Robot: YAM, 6 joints.
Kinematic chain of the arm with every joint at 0, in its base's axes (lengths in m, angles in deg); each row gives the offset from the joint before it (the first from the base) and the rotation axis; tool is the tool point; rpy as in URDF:
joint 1: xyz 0 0 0.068 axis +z
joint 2: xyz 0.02 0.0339 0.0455 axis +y
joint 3: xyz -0.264 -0.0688 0 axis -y
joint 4: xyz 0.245 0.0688 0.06 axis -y
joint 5: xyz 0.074 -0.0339 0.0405 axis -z
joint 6: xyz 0.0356 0 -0.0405 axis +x
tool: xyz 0 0 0 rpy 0 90 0
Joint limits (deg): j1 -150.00..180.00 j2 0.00..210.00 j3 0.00..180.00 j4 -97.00..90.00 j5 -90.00..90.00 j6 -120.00..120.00
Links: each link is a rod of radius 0.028 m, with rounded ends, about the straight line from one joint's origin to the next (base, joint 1, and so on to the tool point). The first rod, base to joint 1, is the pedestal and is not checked.
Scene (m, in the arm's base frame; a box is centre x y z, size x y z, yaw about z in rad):
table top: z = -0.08
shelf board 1: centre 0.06 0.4 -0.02 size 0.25 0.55 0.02 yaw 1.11
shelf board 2: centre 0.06 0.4 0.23 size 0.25 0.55 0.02 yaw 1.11
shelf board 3: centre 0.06 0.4 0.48 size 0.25 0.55 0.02 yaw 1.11
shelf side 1: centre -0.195 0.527 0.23 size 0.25 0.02 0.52 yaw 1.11
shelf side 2: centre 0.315 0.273 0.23 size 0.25 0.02 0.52 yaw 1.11
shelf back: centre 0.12 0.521 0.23 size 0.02 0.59 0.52 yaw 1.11
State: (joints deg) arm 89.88 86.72 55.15 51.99 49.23 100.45
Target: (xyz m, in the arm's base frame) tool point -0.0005 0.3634 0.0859
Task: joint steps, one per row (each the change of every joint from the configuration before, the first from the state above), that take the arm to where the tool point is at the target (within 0.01 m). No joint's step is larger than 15 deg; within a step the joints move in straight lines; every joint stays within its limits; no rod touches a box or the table.
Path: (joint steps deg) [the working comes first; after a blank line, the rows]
Joints at the target: 94.18 118.09 45.50 45.57 46.91 100.45
Straight joint move there: touches shelf board 2.

1: 8.60 -14.25 -11.25 1.70 1.59 0.00
2: 8.60 -14.25 -11.26 1.70 1.58 0.00
3: 2.22 13.30 -5.13 -3.44 -0.76 0.00
4: 2.21 13.29 -5.13 -3.43 -0.76 0.00
5: 2.22 13.30 -5.13 -3.43 -0.76 0.00
6: -9.78 9.99 14.13 0.24 -1.61 0.00
7: -9.77 9.99 14.12 0.24 -1.60 0.00

